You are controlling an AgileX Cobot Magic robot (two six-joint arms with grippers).
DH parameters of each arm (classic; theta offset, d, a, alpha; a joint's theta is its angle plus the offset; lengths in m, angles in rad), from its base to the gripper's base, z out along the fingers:
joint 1: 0 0.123 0 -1.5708
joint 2: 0.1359 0 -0.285 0
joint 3: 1.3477 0 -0.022 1.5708
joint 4: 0 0.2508 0 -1.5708
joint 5: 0 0 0.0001 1.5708
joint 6: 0 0.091 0 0
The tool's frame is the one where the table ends.
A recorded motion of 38 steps. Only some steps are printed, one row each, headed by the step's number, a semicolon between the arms.
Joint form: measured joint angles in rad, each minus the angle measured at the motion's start. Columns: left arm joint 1, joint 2, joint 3, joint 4, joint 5, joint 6; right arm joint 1, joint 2, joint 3, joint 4, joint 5, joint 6.
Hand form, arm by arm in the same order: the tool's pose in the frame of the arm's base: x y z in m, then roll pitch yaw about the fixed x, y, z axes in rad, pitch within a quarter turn. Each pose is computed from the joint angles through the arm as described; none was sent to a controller.
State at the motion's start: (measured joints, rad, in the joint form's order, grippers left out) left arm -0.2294 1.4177 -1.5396 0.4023 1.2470 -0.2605; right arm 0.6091 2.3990 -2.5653 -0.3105 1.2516 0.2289
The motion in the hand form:
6: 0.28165 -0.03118 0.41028 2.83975 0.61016 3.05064; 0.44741 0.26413 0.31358 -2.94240 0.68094 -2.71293
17: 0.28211 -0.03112 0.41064 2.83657 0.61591 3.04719; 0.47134 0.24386 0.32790 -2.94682 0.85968 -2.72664
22: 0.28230 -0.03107 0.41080 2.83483 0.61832 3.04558; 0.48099 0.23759 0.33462 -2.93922 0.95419 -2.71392
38: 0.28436 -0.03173 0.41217 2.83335 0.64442 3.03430; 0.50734 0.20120 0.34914 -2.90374 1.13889 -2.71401
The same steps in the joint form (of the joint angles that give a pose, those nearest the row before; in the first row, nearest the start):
6: 0.0000 0.0000 0.0000 0.0000 -0.0099 0.0000; -0.0248 0.0001 -0.0566 -0.0017 -0.0055 0.0000
17: 0.0000 0.0000 0.0000 0.0029 -0.0157 0.0000; -0.0847 -0.0001 -0.0705 -0.0059 -0.1774 0.0000
22: 0.0000 0.0000 0.0000 0.0045 -0.0181 0.0000; -0.1060 0.0000 -0.0708 -0.0096 -0.2759 0.0000
38: 0.0000 0.0000 0.0000 0.0068 -0.0461 0.0000; -0.1941 0.0000 -0.0707 -0.0139 -0.4699 0.0000

